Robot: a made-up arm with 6 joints.
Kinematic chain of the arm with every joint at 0, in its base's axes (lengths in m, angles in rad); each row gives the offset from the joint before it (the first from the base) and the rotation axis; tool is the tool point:
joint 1: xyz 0 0 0.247 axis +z
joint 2: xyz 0 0 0 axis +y
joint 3: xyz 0 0 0.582 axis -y
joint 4: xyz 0 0 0 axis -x
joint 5: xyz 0.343 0 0 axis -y
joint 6: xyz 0 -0.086 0 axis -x
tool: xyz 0 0 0
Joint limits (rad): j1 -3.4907..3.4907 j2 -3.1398..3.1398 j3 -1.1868..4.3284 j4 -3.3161..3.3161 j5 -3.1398..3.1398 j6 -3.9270..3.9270
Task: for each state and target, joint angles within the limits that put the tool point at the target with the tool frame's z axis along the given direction. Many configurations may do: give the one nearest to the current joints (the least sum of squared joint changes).
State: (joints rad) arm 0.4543 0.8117 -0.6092 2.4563 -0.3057 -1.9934
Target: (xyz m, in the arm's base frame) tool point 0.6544 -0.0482 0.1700 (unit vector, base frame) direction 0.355 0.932 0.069
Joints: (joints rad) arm -0.2038 1.1387 -0.1022 3.0063 -0.3434 -1.6116
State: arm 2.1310 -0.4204 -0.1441 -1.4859 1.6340 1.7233
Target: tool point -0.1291 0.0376 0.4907 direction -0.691 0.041 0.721
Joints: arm 2.9111 0.0502 -0.9740 -1.4880 1.7164 1.3033
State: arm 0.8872 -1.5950 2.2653 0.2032 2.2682 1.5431
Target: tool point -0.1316 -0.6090 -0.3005 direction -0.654 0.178 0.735
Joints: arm 1.2204 -1.9450 2.5169 0.1148 1.7944 0.7730
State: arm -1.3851 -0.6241 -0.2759 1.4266 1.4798 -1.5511
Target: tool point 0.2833 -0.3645 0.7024 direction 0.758 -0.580 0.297
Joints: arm -0.9566 0.2194 -0.3437 1.8229 1.7205 -2.2381
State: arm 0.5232 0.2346 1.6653 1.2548 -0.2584 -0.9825
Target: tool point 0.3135 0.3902 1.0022 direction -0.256 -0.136 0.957
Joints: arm 0.9613 0.3924 0.8316 1.1682 -0.3313 -1.0088
